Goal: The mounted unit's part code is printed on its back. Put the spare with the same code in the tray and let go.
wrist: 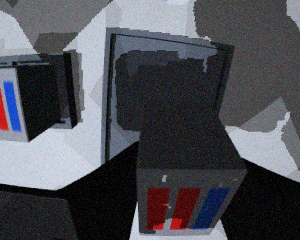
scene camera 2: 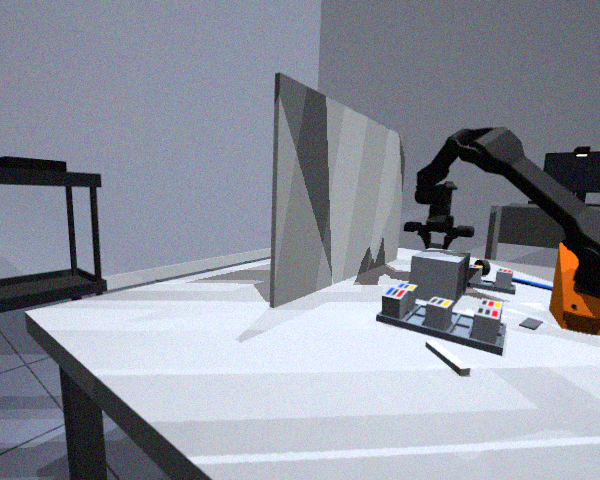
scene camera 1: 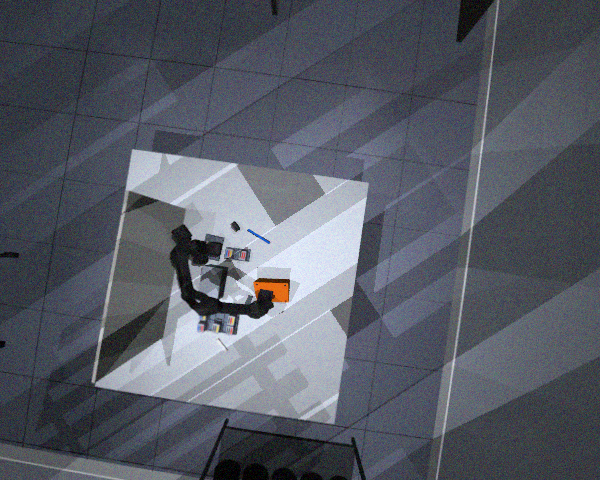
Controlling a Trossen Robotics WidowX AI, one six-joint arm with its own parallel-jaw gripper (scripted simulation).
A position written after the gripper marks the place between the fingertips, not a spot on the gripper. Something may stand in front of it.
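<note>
A tall grey panel [scene camera 2: 338,175] is visible, and scene camera 1 shows the panel [scene camera 1: 138,295] too. A grey mounted unit [scene camera 1: 213,277] and a rack [scene camera 2: 460,331] are also visible. A dark grey spare block is carried by the gripper [scene camera 2: 435,257], and the wrist view likewise shows the gripper [wrist: 172,149].
</note>
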